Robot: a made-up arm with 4 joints. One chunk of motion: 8 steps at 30 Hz.
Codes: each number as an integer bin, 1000 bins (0 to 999) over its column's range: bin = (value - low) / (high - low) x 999, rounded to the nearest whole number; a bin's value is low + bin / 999 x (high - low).
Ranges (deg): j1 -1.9..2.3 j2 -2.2..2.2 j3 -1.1..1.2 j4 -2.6..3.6
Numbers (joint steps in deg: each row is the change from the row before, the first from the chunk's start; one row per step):
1: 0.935 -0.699 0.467 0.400
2: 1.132 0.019 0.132 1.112
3: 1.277 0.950 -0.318 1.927
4: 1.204 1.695 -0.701 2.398
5: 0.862 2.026 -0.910 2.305
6: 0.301 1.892 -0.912 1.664
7: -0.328 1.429 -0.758 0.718
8: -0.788 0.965 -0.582 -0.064
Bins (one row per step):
1: 674 341 681 483
2: 721 504 535 598
3: 756 715 340 729
4: 738 884 173 805
5: 657 959 83 790
6: 524 929 82 687
7: 374 824 149 535
8: 264 719 225 409

